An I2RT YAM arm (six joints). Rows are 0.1 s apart.
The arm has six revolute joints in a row. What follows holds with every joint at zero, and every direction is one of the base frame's.
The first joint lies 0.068 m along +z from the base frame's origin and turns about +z.
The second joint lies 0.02 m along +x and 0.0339 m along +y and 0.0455 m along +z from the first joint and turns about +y.
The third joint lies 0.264 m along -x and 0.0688 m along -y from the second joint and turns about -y.
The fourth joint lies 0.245 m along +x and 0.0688 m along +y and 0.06 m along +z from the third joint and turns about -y.
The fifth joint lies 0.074 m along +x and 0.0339 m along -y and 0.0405 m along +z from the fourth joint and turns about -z.
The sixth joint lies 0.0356 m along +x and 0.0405 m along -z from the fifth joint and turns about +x.
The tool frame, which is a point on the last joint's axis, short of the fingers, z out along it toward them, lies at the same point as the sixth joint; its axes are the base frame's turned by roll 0, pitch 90 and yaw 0 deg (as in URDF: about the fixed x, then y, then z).
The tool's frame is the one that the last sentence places.
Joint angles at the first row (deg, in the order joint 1, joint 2, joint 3, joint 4, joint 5, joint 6):
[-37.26, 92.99, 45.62, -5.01, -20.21, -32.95]
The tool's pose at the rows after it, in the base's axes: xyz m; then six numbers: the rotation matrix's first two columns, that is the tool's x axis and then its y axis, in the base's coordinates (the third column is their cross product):
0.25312 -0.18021 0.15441 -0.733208 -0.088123 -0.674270 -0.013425 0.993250 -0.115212
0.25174 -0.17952 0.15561 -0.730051 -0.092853 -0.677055 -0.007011 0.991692 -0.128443
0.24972 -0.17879 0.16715 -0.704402 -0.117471 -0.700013 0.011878 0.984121 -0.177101
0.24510 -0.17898 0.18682 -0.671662 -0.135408 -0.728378 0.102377 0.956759 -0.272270
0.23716 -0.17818 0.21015 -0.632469 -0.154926 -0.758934 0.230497 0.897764 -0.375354
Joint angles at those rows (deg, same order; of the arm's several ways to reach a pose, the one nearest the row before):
[-37.79, 92.82, 45.61, -4.14, -20.92, -33.75]
[-37.79, 92.20, 45.09, -3.51, -20.39, -33.75]
[-37.79, 89.66, 44.48, -1.94, -19.25, -33.75]
[-37.79, 85.35, 43.33, 1.57, -14.25, -32.35]
[-37.79, 80.17, 41.85, 5.88, -7.32, -30.94]

